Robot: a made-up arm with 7 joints.
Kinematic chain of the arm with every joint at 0, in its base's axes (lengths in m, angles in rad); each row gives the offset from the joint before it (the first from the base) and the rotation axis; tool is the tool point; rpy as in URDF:
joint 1: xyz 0 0 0 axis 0.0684 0.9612 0.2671
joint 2: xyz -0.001 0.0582 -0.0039 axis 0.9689 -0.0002 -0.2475
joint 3: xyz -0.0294 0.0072 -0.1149 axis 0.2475 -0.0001 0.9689
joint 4: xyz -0.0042 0 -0.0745 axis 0.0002 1 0
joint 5: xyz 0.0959 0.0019 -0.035 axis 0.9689 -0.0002 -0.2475
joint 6: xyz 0.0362 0 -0.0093 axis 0.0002 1 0
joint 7: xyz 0.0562 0 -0.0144 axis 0.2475 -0.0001 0.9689
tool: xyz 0 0 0 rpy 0 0.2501 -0.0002
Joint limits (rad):
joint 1: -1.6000..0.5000
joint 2: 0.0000..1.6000
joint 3: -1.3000..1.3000
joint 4: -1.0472..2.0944
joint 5: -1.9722..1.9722
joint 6: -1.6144..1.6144
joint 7: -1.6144..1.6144
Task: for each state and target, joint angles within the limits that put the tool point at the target. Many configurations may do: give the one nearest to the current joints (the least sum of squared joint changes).
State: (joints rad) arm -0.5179 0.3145 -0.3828 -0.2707 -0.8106 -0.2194 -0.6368
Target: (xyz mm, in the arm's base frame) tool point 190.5 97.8 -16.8
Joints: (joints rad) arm -0.4956 0.4991 0.0368 -0.6166 -0.8165 -0.4043 -0.6368
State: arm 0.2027 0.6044 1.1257 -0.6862 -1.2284 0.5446 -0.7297
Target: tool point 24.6 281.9 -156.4
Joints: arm 0.3052 0.3236 1.0491 -0.2063 -1.1562 0.5982 -0.7297
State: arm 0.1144 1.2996 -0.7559 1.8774 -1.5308 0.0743 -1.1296
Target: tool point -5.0 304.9 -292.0
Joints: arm -0.3281 0.6286 -0.6839 1.8876 -1.5375 0.2351 -1.1296
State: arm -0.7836 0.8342 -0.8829 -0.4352 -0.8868 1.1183 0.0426
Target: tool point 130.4 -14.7 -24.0
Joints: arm -1.0240 0.7288 -0.6388 -1.0472 -1.1896 0.7917 0.0426
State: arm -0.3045 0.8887 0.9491 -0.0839 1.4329 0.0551 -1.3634
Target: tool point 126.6 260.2 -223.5
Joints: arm -0.0906 0.2985 0.6988 0.2357 1.4331 -0.0035 -1.3634
